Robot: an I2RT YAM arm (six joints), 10 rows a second.
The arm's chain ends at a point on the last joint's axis. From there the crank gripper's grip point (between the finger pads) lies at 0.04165 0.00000 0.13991 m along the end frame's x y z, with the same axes.
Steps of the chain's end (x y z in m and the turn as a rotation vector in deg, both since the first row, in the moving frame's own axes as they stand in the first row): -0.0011 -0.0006 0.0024 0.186 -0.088 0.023; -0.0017 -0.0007 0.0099 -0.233 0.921 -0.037; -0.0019 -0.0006 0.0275 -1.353 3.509 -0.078; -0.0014 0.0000 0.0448 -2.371 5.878 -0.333; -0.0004 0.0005 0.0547 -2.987 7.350 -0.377
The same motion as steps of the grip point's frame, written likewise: -0.0013 -0.0010 0.0025 0.186 -0.088 0.023; 0.0005 -0.0002 0.0092 -0.233 0.921 -0.037; 0.0066 0.0026 0.0247 -1.353 3.509 -0.078; 0.0127 0.0054 0.0397 -2.371 5.878 -0.333; 0.0172 0.0073 0.0480 -2.987 7.350 -0.377
